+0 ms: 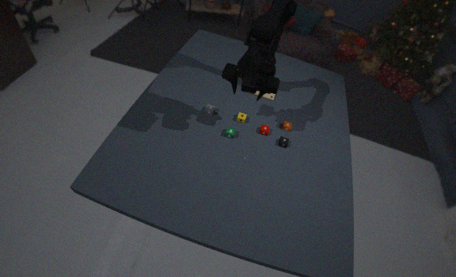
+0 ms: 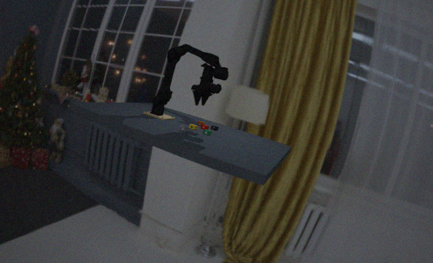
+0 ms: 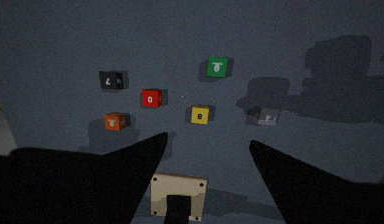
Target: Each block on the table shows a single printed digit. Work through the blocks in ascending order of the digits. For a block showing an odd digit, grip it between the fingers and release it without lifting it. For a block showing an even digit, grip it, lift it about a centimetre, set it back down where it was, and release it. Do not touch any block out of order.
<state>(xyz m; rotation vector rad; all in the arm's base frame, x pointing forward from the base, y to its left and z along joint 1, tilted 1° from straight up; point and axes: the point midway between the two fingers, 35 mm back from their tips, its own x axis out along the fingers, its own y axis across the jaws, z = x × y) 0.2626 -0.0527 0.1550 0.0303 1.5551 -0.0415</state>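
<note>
The red block is 120 mm below my gripper tip, 110 mm to the left of it and 20 mm ahead of it. Round my gripper tip: green block (120 mm below, 80 mm ahead, 20 mm to the right); then grey block (120 mm to the right, 120 mm below, 10 mm behind); then yellow block (120 mm below, 10 mm to the left, 10 mm behind).
</note>
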